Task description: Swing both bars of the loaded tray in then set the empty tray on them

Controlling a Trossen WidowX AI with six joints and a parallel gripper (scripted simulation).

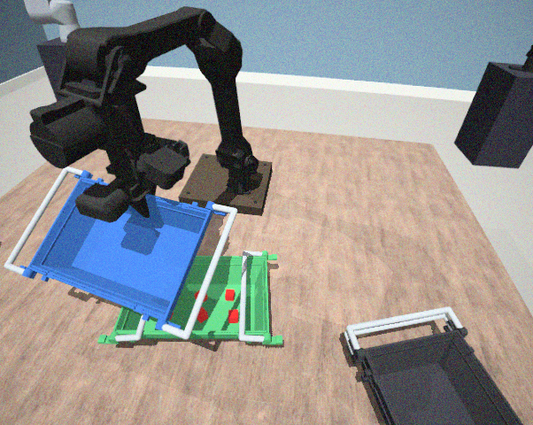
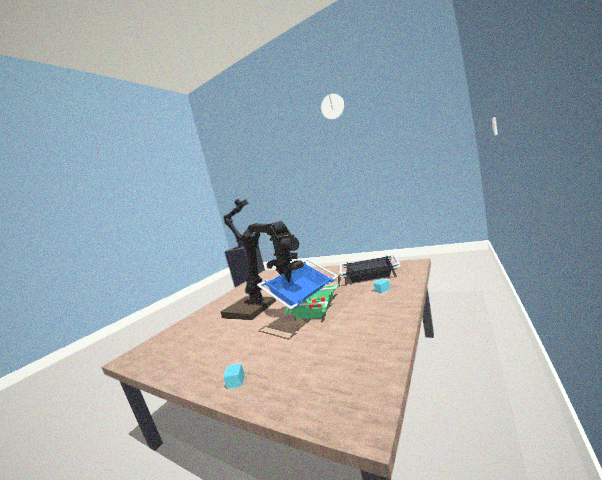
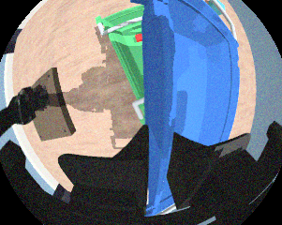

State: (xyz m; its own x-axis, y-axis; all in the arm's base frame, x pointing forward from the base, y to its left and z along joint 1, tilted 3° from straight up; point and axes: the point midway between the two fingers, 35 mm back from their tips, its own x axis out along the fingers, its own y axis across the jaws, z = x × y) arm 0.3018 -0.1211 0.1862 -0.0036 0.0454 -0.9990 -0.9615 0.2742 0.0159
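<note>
Right now my gripper tip is 7 cm short of the blue tray and 2 cm to the left of it.
</note>
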